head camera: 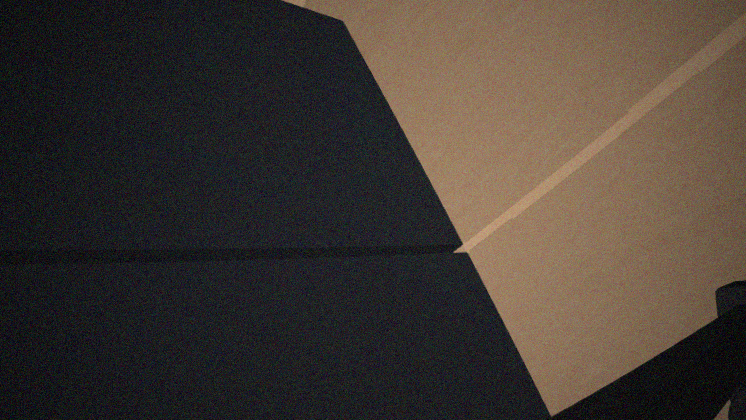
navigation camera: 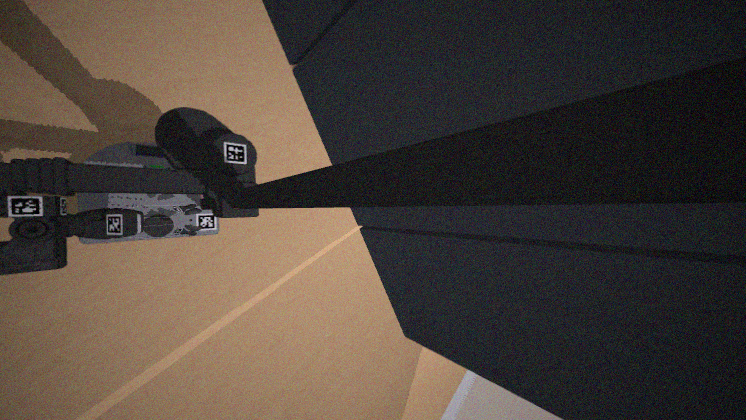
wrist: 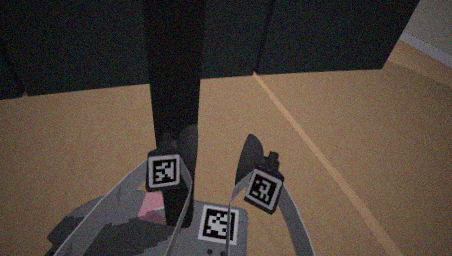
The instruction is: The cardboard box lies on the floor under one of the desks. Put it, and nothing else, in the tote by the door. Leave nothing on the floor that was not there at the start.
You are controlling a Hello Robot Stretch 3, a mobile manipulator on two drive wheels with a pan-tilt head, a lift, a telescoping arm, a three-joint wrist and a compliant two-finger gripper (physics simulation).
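Where they show: gripper, fingertip midpoint: [navigation camera: 200, 219] [wrist: 220, 147]; robot's base, link origin: [navigation camera: 158, 222].
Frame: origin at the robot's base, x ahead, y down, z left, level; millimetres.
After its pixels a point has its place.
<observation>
The cardboard box and the tote do not show in the head, navigation or wrist views. My gripper [wrist: 220, 147] {x -19, y -381, z 91 mm} is open in the wrist view, its two dark fingertips apart with bare wood-coloured floor showing between them. It holds nothing and hangs above the floor, with part of my grey base [wrist: 220, 202] {x -4, y -159, z 166 mm} below it. In the navigation view my arm and wrist parts lie over the base at the left; the fingertips are hard to make out there.
A large dark panelled unit [head camera: 208, 130] {x 356, y -691, z 1074 mm} [navigation camera: 522, 323] {x 441, y -862, z 1115 mm} [wrist: 320, 40] {x 366, y -177, z 1078 mm} stands close by. My black mast [navigation camera: 522, 161] {x -64, y -1203, z 116 mm} [wrist: 175, 65] {x -62, y -433, z 116 mm} crosses in front of it. A pale wall [navigation camera: 501, 404] {x 1610, y -355, z 2117 mm} [wrist: 435, 25] {x 1644, y -237, z 2047 mm} is beyond its end. A light strip [head camera: 574, 161] [navigation camera: 234, 313] [wrist: 310, 143] runs along the floor.
</observation>
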